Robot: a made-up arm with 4 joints. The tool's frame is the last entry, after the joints. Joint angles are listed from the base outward. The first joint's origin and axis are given. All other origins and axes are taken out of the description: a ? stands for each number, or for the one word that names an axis. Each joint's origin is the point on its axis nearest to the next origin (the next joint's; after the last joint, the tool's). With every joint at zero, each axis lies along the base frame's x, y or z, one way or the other. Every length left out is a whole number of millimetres.
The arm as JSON. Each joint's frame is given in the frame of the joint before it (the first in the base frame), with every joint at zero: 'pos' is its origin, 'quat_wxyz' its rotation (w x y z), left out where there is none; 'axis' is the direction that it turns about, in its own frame. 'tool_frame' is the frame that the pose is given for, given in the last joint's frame.
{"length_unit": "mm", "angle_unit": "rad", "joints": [
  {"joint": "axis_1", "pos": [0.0, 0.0, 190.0], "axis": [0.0, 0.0, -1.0]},
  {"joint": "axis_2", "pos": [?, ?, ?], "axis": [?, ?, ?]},
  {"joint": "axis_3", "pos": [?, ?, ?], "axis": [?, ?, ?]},
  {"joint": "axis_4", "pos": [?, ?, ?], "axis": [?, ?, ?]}
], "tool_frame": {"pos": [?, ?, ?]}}
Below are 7 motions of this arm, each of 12 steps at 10 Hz.
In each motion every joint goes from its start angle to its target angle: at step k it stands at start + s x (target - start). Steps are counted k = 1, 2, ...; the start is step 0. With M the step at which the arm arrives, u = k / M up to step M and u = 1 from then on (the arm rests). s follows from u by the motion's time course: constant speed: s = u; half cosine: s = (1 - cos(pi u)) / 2; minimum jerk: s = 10 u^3 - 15 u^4 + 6 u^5.
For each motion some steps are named. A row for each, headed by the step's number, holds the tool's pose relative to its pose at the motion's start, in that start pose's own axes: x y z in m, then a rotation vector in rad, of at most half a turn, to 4 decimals.
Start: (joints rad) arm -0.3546 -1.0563 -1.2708 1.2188
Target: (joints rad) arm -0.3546 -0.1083 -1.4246 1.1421
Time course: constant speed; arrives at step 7
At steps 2, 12:
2: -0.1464 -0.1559 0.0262 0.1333 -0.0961 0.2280
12: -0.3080 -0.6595 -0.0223 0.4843 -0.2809 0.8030

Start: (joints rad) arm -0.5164 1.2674 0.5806 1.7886
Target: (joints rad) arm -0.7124 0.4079 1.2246 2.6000
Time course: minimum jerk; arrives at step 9
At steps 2, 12:
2: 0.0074 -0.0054 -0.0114 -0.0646 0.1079 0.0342
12: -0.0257 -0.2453 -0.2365 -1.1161 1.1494 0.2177

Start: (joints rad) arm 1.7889 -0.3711 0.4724 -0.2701
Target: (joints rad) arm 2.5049 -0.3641 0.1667 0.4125
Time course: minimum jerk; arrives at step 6
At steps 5, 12:
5: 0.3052 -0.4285 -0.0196 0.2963 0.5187 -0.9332
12: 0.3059 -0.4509 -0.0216 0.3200 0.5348 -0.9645

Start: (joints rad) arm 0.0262 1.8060 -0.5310 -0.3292
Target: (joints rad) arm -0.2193 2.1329 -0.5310 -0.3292
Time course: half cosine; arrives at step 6
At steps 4, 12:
4: -0.0246 -0.1802 0.1248 0.2373 -0.1233 -0.1494
12: -0.0394 -0.2426 0.1540 0.3104 -0.1654 -0.2072

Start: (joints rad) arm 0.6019 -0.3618 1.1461 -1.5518
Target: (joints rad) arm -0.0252 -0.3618 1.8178 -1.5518
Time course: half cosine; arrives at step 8
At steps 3, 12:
3: 0.0088 -0.0970 0.1157 0.3878 0.0653 0.0291
12: 0.0791 -0.4361 0.1577 1.2546 0.2330 0.0446

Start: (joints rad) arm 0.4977 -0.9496 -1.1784 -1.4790
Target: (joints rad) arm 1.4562 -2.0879 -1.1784 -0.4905
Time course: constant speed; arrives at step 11
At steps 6, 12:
6: -0.1577 0.1290 -0.4900 -0.2944 1.2307 0.2988
12: -0.5354 0.1366 -0.6500 -0.4285 2.2844 0.5342

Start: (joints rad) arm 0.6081 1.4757 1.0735 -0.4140
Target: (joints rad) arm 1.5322 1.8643 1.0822 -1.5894
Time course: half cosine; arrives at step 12
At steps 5, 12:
5: -0.0403 0.1426 -0.1646 -0.2354 -0.1990 0.1664
12: -0.2364 0.1897 -0.4333 -0.3200 -0.4750 0.6844

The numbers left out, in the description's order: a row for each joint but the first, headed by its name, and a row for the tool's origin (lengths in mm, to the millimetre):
axis_2: xyz 50.0 -30.0 0.0, axis 0.0 -1.0 0.0
axis_3: xyz 80.0 0.0 420.0, axis 0.0 0.0 1.0
axis_4: xyz 0.0 480.0 0.0, axis 0.0 1.0 0.0
tool: xyz 10.0 0.0 220.0

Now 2 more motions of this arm.
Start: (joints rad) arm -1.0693 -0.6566 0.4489 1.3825
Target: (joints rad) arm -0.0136 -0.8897 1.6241 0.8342
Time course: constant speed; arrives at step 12
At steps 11, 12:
11: -0.2921 -0.3953 -0.4772 -0.0814 -0.9294 0.6351
12: -0.2857 -0.4247 -0.5484 -0.0827 -1.0457 0.6750

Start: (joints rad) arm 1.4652 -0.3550 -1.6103 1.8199
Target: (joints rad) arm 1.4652 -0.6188 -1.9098 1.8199
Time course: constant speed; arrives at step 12
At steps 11, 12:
11: 0.0900 -0.0036 0.1461 0.3236 -0.0427 -0.1641
12: 0.0970 -0.0068 0.1580 0.3527 -0.0498 -0.1786

